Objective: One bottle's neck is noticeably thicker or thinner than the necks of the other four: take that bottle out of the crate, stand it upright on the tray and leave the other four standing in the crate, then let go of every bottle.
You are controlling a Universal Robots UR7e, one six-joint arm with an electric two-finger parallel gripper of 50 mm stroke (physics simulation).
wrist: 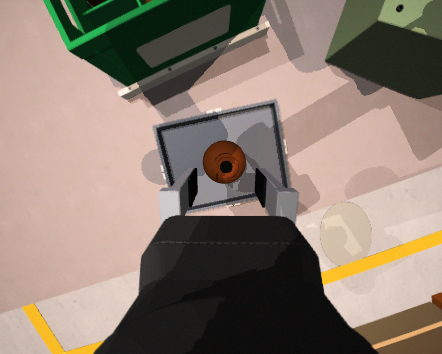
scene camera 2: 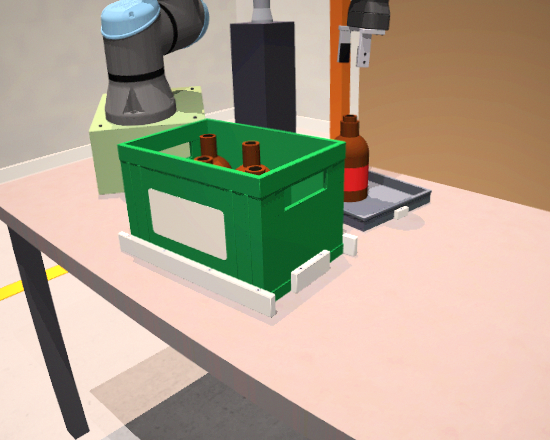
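Pixels of known places: gripper, fingertip midpoint: [wrist: 226, 180] [scene camera 2: 352, 64]; arm's base, link origin: [scene camera 2: 141, 112].
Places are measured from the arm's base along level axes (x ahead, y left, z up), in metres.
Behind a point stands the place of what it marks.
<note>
A brown bottle with a red label [scene camera 2: 355, 150] @(y 0.147, x 0.440, z -0.044 m) [wrist: 215, 156] @(y 0.152, x 0.423, z -0.025 m) stands upright on the grey tray [scene camera 2: 392, 195] @(y 0.220, x 0.481, z -0.143 m) [wrist: 185, 145] @(y 0.114, x 0.477, z -0.142 m), apart from its walls. Its neck looks somewhat thick beside those in the crate. My gripper [scene camera 2: 353, 63] @(y 0.167, x 0.417, z 0.105 m) [wrist: 226, 180] @(y 0.167, x 0.417, z 0.105 m) is open and empty, well above this bottle and not touching it. The green crate [scene camera 2: 302, 230] @(y -0.131, x 0.542, z -0.069 m) [wrist: 107, 60] @(y -0.028, x 0.516, z -0.021 m) holds several brown bottles; the necks of a back left bottle [scene camera 2: 208, 146] @(y -0.098, x 0.328, z 0.001 m), a back right bottle [scene camera 2: 251, 155] @(y -0.090, x 0.414, z 0.000 m), a front left bottle [scene camera 2: 204, 160] @(y -0.177, x 0.411, z 0.014 m) and a front right bottle [scene camera 2: 255, 170] @(y -0.168, x 0.497, z 0.015 m) show. Their lower parts are hidden by the crate walls.
White strips [scene camera 2: 200, 272] @(y -0.230, x 0.445, z -0.124 m) [wrist: 195, 59] @(y -0.026, x 0.395, z -0.118 m) stand along the crate's base. Small white blocks [scene camera 2: 401, 212] @(y 0.145, x 0.542, z -0.137 m) sit at the tray's edge. The arm's pale green pedestal [scene camera 2: 111, 160] @(y -0.099, x 0.022, z -0.077 m) [wrist: 385, 55] @(y 0.096, x 0.094, z -0.067 m) is behind the crate. A dark column [scene camera 2: 265, 75] and an orange post [scene camera 2: 339, 95] stand in the background.
</note>
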